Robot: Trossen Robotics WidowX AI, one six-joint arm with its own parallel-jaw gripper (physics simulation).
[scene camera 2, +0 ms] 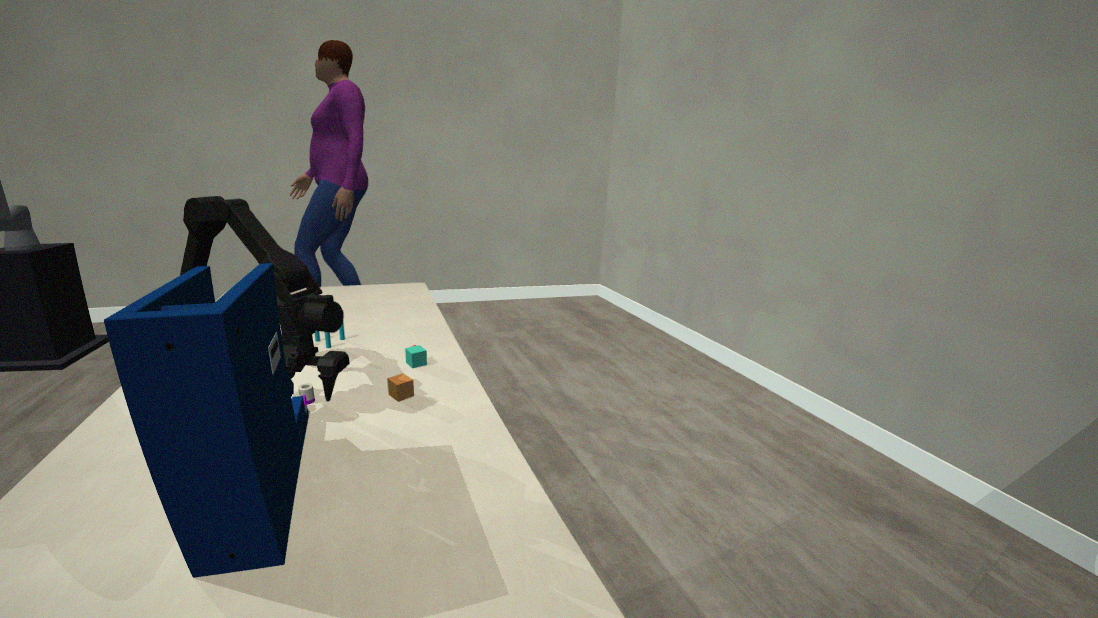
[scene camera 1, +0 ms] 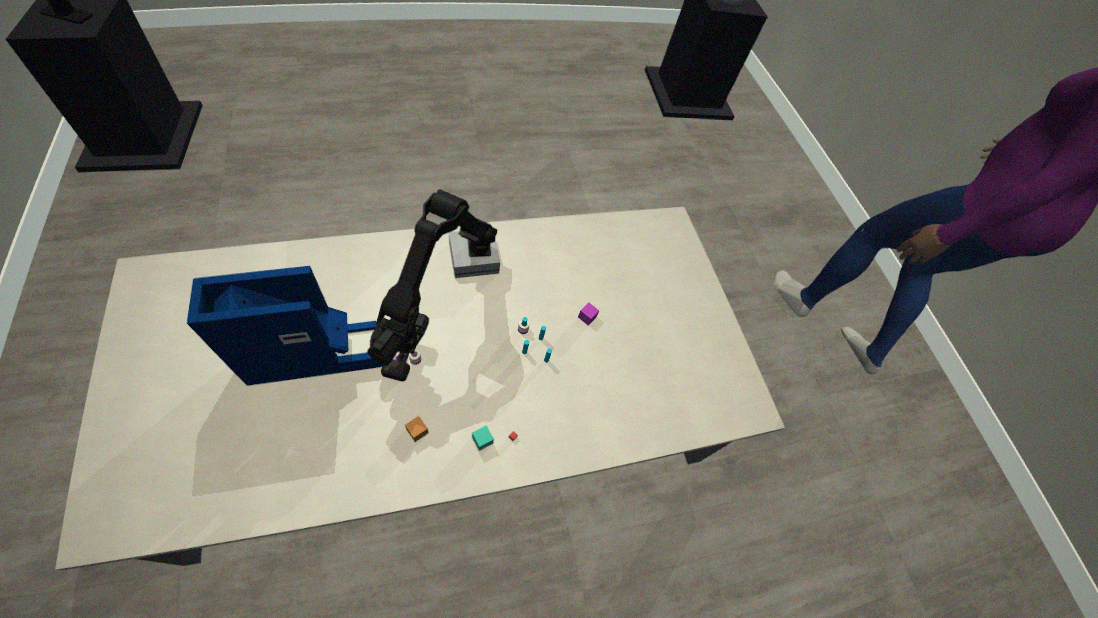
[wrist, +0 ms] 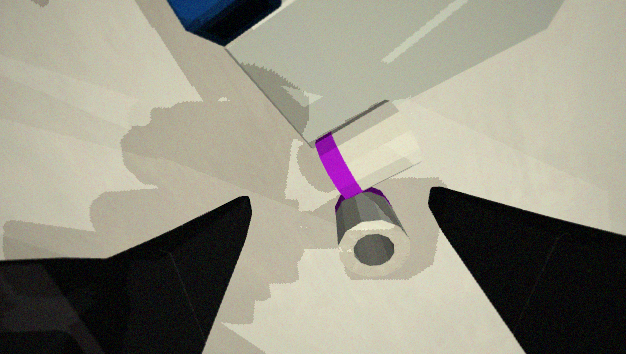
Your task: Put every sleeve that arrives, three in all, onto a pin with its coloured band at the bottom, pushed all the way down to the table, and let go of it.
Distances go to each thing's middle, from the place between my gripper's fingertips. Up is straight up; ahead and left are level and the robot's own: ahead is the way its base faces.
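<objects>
Counting from my hand, I find the blue dispenser [scene camera 2: 205, 382] 140 mm above, 30 mm behind and 220 mm to the right. The dispenser ramp [scene camera 1: 359, 334] is 10 mm above my hand, and it is 40 mm behind it and 100 mm to the right of it.
</objects>
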